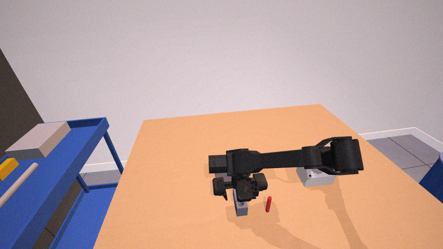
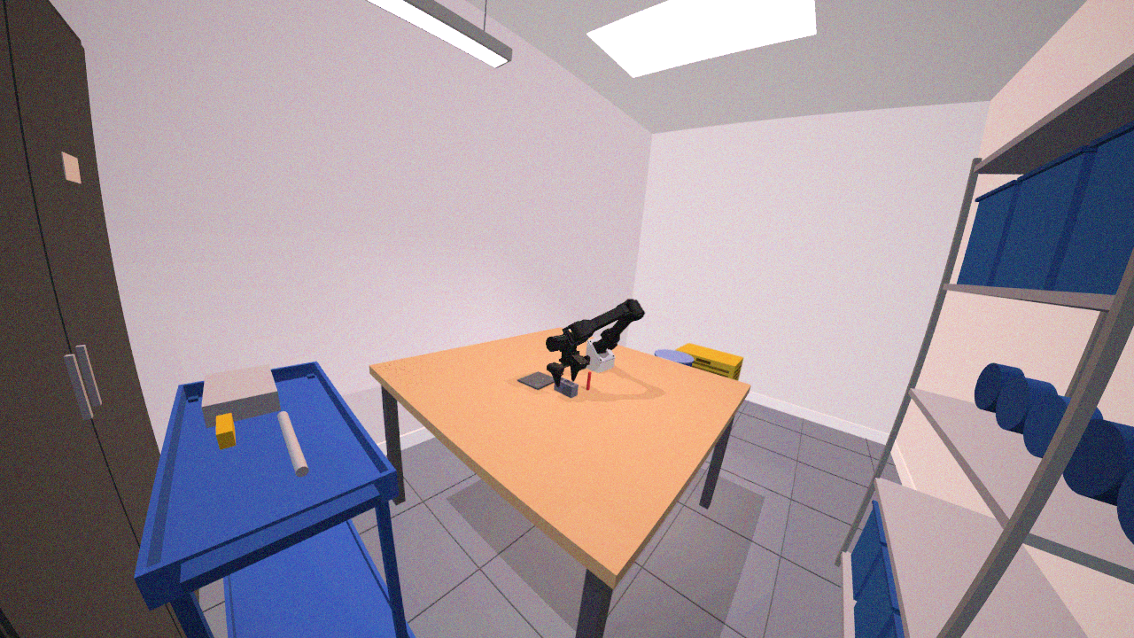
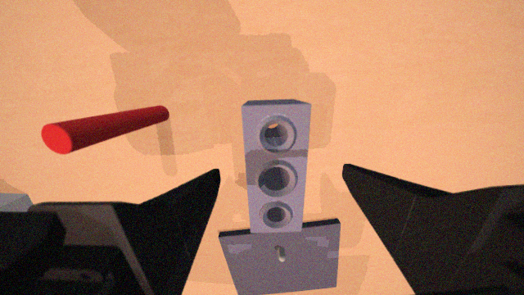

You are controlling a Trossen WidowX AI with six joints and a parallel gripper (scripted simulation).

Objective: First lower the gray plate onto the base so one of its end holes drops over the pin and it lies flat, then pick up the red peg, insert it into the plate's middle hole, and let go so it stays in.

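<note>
My gripper tip is right at the gray plate. Round my gripper tip: dark flat base (14 cm to the right, 3 cm below, 2 cm ahead); then red peg (11 cm behind, 3 cm to the left).
</note>
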